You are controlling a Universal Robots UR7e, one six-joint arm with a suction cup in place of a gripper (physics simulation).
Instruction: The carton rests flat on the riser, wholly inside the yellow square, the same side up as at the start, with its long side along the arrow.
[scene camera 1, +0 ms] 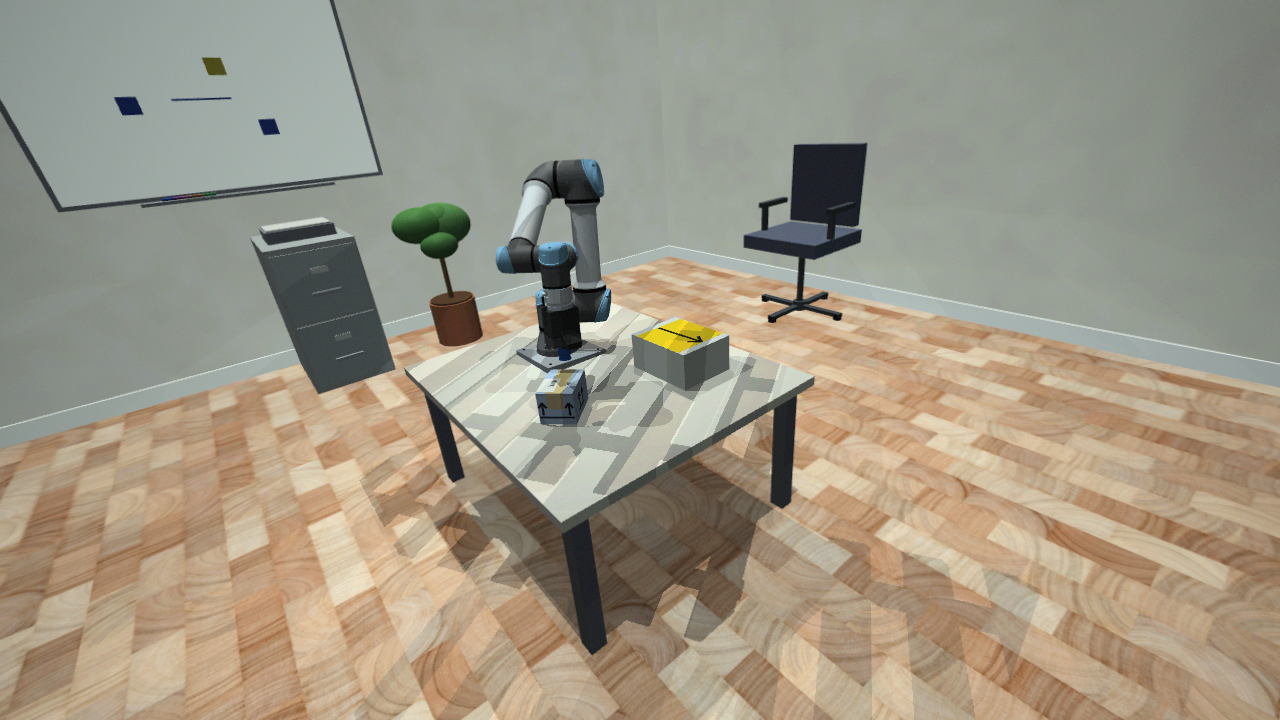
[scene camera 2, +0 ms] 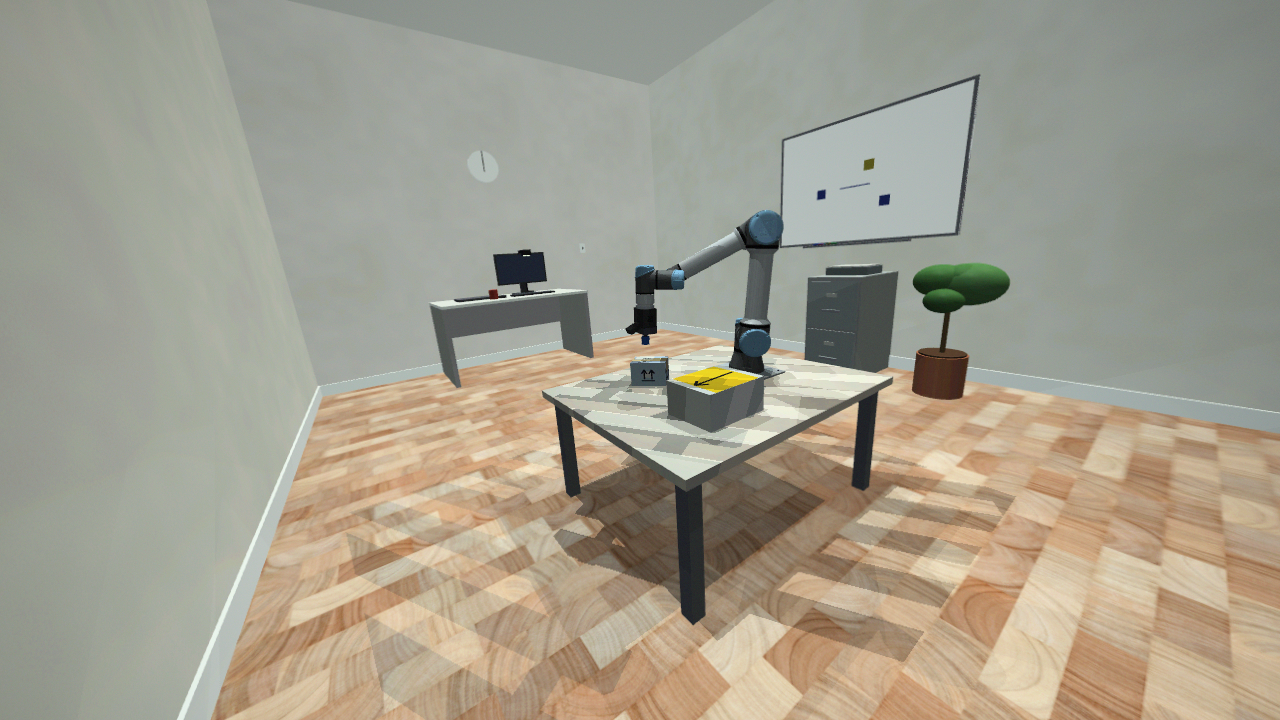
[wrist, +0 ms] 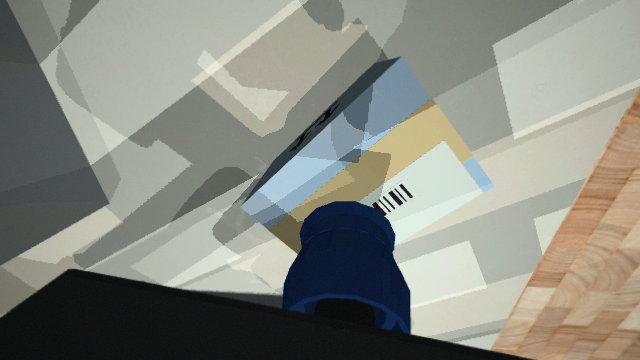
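The carton (scene camera 1: 561,408) (scene camera 2: 648,373) (wrist: 405,127) is light blue with tan tape, a white barcode label on top and up-arrows on its sides. It stands upright on the table, apart from the riser. The grey riser (scene camera 1: 657,363) (scene camera 2: 696,406) (wrist: 45,150) bears the yellow square (scene camera 1: 660,342) (scene camera 2: 739,382) with a black arrow; the square does not show in the wrist view. My suction gripper (scene camera 1: 563,354) (scene camera 2: 644,341) (wrist: 347,217) is open, with nothing on its dark blue cup. A gap shows between cup and carton in scene camera 2. In the wrist view the cup hides the carton's near corner.
The table (scene camera 1: 626,465) (scene camera 2: 626,424) carries the carton, the riser and the arm's base plate (scene camera 1: 537,359). The riser stands to the right of the carton in scene camera 1. A cabinet (scene camera 1: 331,313), a potted plant (scene camera 1: 456,320) and a chair (scene camera 1: 802,240) stand away from the table.
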